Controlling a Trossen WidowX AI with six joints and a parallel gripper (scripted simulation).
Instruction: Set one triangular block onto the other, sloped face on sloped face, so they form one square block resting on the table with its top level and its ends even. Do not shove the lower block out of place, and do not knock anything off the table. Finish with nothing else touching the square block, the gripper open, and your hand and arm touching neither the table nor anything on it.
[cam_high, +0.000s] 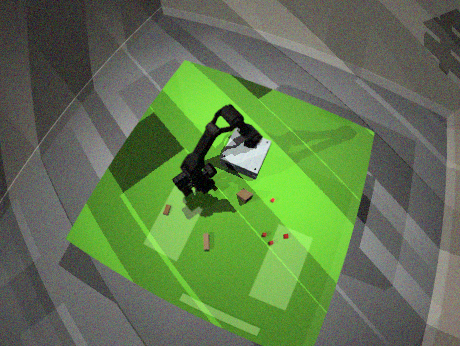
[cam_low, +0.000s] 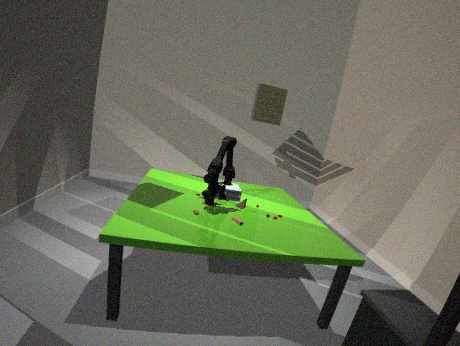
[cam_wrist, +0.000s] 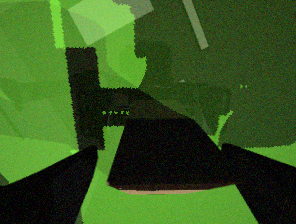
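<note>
Right now my gripper tip is 17 cm past the small orange piece and 4 cm to the left of it.
</note>
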